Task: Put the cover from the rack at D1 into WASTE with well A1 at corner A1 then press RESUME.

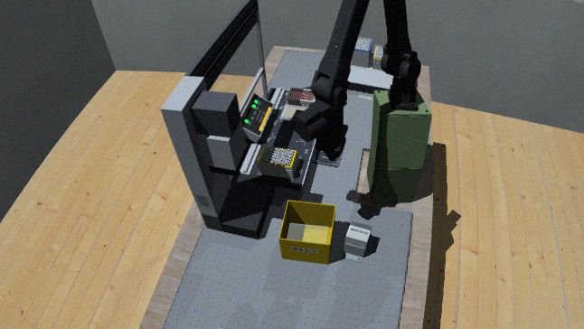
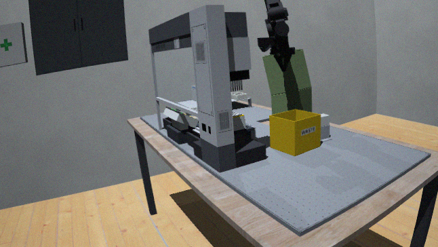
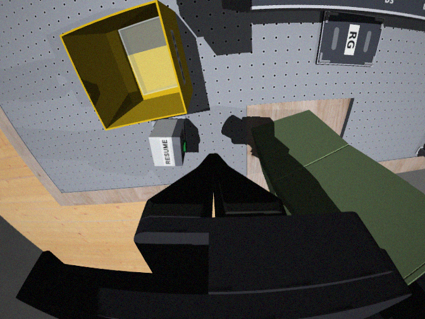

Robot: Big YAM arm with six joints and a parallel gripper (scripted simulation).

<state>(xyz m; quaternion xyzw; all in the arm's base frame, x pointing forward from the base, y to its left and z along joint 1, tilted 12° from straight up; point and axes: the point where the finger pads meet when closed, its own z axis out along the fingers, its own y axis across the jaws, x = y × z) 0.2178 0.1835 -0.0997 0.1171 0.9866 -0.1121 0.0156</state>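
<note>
The grey resume box lies 10 cm behind my hand, 10 cm to the left of it and 24 cm below it. From my hand the other things lie so: clear cover (7 cm ahead, 10 cm to the left, 29 cm below); then yellow waste bin (6 cm ahead, 11 cm to the left, 26 cm below); then head (30 cm ahead, 3 cm to the left, 8 cm above).
</note>
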